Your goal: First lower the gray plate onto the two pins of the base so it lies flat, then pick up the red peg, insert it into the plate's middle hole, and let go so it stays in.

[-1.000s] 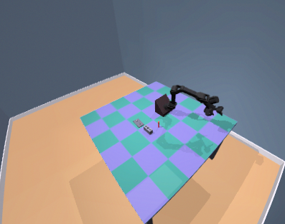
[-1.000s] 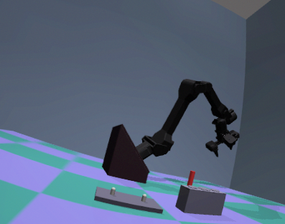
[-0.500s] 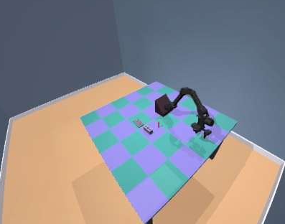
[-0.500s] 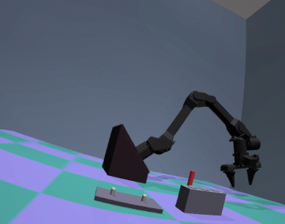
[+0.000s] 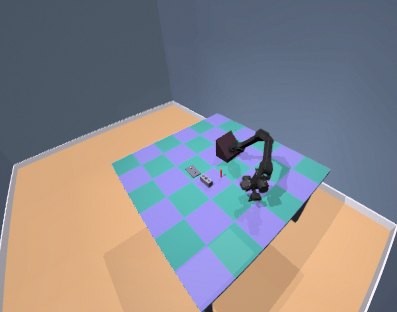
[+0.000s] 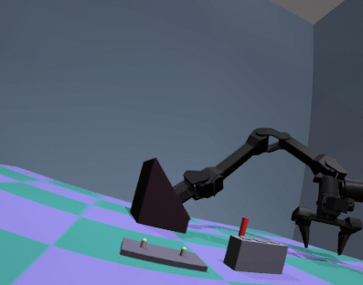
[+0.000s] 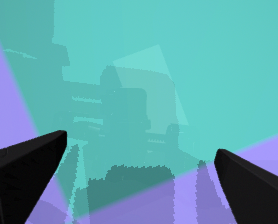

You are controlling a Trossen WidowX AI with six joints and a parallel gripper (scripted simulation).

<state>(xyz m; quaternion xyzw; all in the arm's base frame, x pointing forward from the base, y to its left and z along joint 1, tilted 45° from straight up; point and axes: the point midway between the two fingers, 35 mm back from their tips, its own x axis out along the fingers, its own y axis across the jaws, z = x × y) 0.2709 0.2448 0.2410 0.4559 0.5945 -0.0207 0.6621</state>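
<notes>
Right now my gripper tip is 8 cm short of the gray plate, 29 cm to the left of it and 1 cm below it. Round my gripper tip: red peg 4 cm behind, 25 cm to the right, 1 cm above; then base 6 cm ahead, 45 cm to the right, 2 cm below.
</notes>
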